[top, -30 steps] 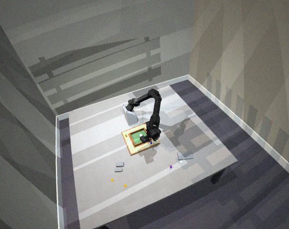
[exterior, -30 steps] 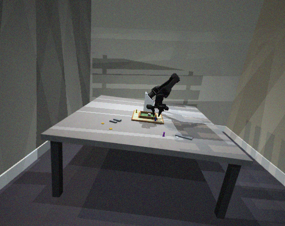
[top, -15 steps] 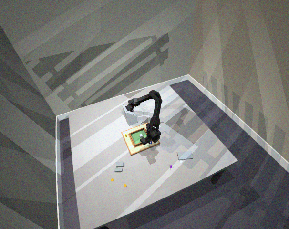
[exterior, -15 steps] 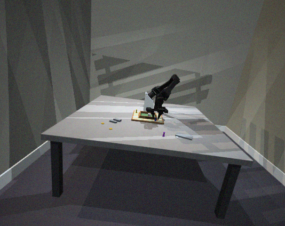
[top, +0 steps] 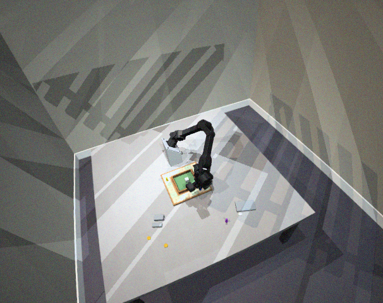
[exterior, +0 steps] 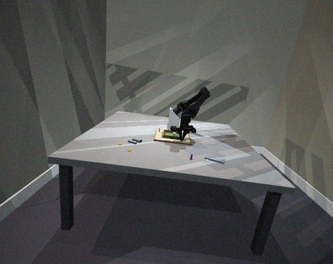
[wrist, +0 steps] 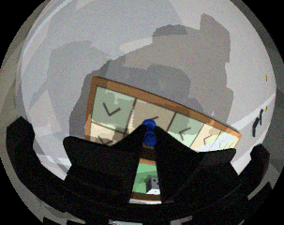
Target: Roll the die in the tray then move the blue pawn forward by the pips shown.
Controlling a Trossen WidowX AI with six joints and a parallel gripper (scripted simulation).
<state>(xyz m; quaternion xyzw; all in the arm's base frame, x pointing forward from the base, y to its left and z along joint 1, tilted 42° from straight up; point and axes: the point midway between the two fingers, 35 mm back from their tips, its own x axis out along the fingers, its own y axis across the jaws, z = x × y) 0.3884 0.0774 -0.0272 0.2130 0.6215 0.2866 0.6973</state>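
Now: gripper tip 110 mm past the white die, 50 mm to the left of it and 10 mm below it. The rest, counted from my gripper tip: blue pawn (10 mm above); then yellow pawn (190 mm behind, 170 mm to the right, 10 mm above); then green tray (110 mm behind, 60 mm to the right, 10 mm below).
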